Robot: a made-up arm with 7 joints.
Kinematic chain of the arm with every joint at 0, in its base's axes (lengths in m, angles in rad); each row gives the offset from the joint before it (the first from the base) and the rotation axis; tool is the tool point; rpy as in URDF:
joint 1: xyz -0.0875 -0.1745 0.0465 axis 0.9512 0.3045 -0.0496
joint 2: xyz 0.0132 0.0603 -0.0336 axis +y
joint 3: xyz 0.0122 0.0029 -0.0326 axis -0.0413 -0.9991 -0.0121
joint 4: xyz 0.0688 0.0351 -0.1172 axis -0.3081 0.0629 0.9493
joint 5: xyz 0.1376 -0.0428 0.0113 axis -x
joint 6: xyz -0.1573 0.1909 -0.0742 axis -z
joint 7: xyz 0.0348 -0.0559 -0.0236 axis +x
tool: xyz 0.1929 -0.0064 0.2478 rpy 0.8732 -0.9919 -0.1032
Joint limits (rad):
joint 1: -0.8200..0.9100
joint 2: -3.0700..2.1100
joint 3: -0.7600..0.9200
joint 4: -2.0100..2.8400
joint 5: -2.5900..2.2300
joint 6: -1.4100..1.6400
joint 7: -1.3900..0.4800
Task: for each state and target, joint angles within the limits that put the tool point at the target. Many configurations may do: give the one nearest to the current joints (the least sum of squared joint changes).
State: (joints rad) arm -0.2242 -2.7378 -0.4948 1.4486 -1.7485 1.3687 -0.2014
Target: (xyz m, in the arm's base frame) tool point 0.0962 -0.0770 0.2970
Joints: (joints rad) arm 0.0360 -2.3389 -0.7600 1.4752 -1.9811 1.2439 -0.2160
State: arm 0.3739 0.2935 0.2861 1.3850 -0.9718 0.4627 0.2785
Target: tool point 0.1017 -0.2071 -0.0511
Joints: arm 0.3310 0.2472 0.4196 1.0118 -0.7854 1.1052 0.4800
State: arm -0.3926 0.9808 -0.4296 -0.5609 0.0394 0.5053 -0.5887
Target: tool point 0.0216 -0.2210 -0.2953
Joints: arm -0.3462 0.9577 -0.4046 -0.5353 0.0333 0.5090 -0.5623
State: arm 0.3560 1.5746 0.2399 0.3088 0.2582 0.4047 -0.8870
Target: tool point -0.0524 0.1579 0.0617
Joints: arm 0.8801 1.5213 0.3932 0.5208 0.2469 0.7405 -0.3798
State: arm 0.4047 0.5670 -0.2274 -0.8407 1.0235 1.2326 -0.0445
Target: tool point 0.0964 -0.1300 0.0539
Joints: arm 0.4010 -0.1007 0.3561 -0.8116 0.8611 0.9417 -0.1816
